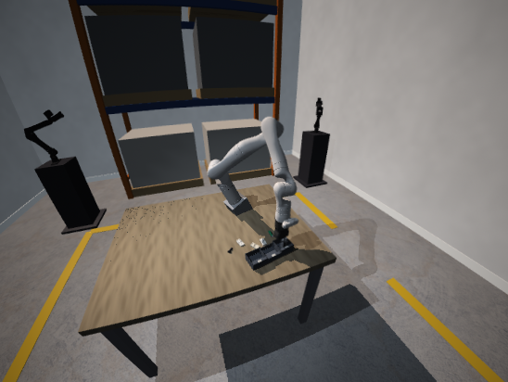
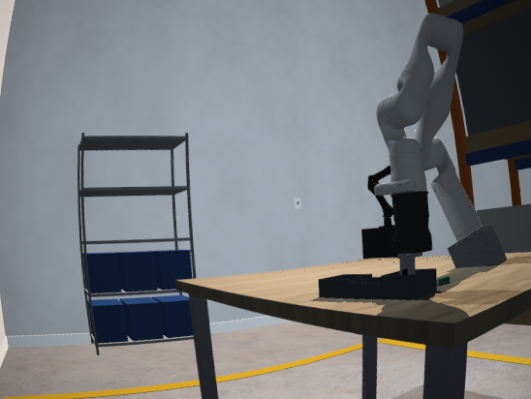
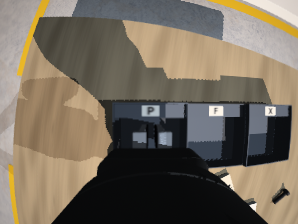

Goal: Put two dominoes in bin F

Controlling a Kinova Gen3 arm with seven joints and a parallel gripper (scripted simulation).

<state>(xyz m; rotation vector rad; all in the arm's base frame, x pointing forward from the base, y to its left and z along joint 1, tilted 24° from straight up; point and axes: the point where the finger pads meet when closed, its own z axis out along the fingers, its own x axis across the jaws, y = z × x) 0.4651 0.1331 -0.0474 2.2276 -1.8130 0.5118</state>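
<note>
Now: hand 130 mm past the green cylinder, 30 mm above it and 10 mm to the left of it. The rest, counted from my hand: dark piece: 280 mm to the right, 90 mm behind, 30 mm below.
</note>
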